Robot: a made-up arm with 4 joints. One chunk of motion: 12 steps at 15 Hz.
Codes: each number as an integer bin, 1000 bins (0 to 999) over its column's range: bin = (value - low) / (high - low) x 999, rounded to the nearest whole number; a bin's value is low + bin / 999 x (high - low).
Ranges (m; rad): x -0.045..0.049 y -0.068..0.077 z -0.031..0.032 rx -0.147..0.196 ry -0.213..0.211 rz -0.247..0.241
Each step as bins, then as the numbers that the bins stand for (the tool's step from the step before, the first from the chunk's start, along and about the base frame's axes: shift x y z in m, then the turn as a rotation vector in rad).
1 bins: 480 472 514 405 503 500
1 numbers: 0.00017 0.00051 0.00141 -0.00795 0.00049 -0.00276
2 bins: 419 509 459 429 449 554
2 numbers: -0.00557 0.00588 -0.00205 0.00029 -0.02243 0.02362
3 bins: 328 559 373 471 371 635
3 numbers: -0.01414 0.01314 -0.00748 0.01471 -0.05554 0.06319
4 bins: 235 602 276 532 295 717
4 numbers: -0.02289 0.01938 -0.01359 0.03566 -0.08779 0.10325
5 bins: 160 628 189 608 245 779
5 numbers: -0.02994 0.02315 -0.01908 0.06175 -0.10902 0.13353
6 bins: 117 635 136 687 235 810
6 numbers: -0.03399 0.02417 -0.02242 0.08888 -0.11326 0.14868
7 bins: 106 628 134 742 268 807
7 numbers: -0.03503 0.02315 -0.02255 0.10776 -0.09925 0.14721
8 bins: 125 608 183 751 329 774
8 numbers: -0.03324 0.02025 -0.01946 0.11085 -0.07336 0.13109
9 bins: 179 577 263 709 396 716
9 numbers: -0.02816 0.01575 -0.01441 0.09643 -0.04493 0.10276
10 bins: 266 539 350 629 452 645
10 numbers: -0.01997 0.01023 -0.00893 0.06896 -0.02116 0.06808
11 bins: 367 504 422 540 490 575
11 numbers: -0.01047 0.00515 -0.00439 0.03841 -0.00503 0.03388
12 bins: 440 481 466 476 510 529
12 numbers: -0.00360 0.00181 -0.00161 0.01643 0.00346 0.01141
